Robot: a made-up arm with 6 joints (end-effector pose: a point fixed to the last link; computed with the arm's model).
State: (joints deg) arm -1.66 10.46 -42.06 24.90 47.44 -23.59
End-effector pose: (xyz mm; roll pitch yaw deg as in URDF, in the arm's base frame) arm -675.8 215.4 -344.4 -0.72 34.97 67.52
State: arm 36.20 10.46 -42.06 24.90 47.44 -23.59
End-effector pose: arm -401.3 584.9 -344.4 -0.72 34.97 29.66
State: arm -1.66 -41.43 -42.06 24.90 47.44 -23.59
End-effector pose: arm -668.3 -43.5 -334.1 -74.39 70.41 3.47
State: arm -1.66 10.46 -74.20 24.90 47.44 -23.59
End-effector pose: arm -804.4 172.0 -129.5 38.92 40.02 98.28
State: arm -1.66 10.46 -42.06 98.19 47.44 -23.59
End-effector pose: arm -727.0 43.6 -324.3 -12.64 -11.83 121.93
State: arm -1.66 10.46 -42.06 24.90 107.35 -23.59
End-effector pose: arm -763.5 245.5 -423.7 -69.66 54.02 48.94
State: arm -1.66 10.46 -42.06 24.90 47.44 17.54
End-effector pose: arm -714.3 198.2 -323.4 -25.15 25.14 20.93
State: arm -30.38 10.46 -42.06 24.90 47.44 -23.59
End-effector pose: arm -696.2 -135.8 -344.4 -0.72 34.97 96.24
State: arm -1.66 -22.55 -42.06 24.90 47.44 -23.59
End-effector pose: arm -671.0 48.5 -365.4 -29.70 62.62 44.88
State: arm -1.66 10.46 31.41 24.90 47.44 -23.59
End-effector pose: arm -130.9 242.5 -405.3 -56.96 -13.58 39.68
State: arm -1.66 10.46 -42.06 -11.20 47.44 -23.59
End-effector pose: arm -608.3 245.4 -401.9 -19.60 55.71 27.04
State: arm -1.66 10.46 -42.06 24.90 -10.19 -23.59
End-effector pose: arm -609.3 119.6 -360.3 48.57 14.58 57.64
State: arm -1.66 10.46 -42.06 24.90 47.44 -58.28
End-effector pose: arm -663.3 245.7 -367.3 21.19 28.50 107.88
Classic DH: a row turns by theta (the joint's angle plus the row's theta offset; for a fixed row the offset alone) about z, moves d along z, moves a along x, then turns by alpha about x. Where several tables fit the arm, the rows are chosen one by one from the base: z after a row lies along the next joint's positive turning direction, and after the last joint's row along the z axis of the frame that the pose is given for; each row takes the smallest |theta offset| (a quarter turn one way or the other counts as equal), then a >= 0, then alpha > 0; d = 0 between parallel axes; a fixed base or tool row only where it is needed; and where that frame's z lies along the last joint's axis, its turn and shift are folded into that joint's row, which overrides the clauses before.
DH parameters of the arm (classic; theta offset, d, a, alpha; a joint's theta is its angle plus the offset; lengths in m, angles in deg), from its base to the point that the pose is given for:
base (fixed): 0 0 0 180
joint 1: -90 0.073 0.116 -90
joint 2: 90 -0.355 0.046 -90
joint 3: -90 0.065 0.063 -90
joint 4: 90 -0.536 0.056 -90
joint 5: 0 0.017 0.074 -90
joint 6: 17.35 0 -0.0671 180
tool (fixed): -72.65 0.122 0 0

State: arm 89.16 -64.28 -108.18 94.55 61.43 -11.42
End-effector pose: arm 324.3 788.1 146.2 55.07 51.17 11.08
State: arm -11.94 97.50 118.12 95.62 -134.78 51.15
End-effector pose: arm 159.5 -277.7 -267.2 94.00 -36.98 26.31
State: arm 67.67 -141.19 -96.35 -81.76 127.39 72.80
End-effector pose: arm -332.4 984.9 -65.5 48.93 -42.39 -89.39
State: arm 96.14 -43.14 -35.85 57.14 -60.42 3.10
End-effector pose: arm -170.5 585.9 -264.4 56.91 56.36 -57.03
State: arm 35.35 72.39 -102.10 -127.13 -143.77 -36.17
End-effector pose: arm -815.9 539.8 -82.6 57.75 6.04 -93.64
